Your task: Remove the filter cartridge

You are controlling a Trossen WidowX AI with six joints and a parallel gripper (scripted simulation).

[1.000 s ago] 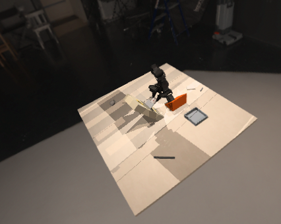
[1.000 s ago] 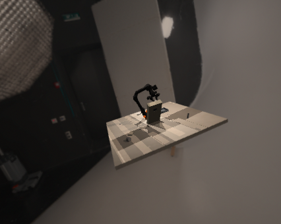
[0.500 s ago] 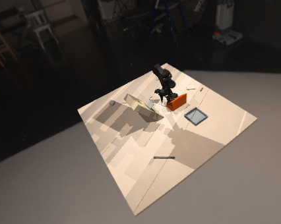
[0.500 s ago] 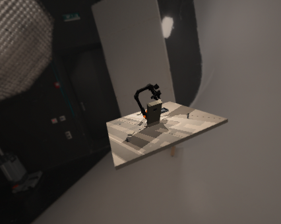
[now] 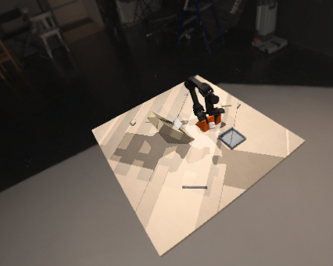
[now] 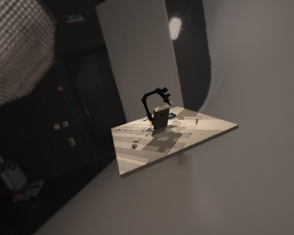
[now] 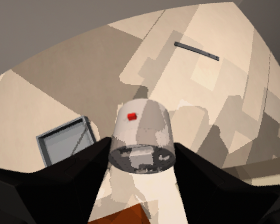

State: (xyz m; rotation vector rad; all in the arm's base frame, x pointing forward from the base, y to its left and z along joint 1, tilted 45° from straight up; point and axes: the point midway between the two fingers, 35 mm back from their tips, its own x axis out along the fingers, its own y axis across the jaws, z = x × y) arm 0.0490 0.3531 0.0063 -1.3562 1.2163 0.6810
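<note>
Right now the dark-rimmed grey tray is 180 mm behind my gripper tip, 10 mm to the left of it and 250 mm below it. Round my gripper tip: round grey filter cartridge: right at my gripper tip; beige service panel: 220 mm ahead, 220 mm to the right, 90 mm below.
</note>
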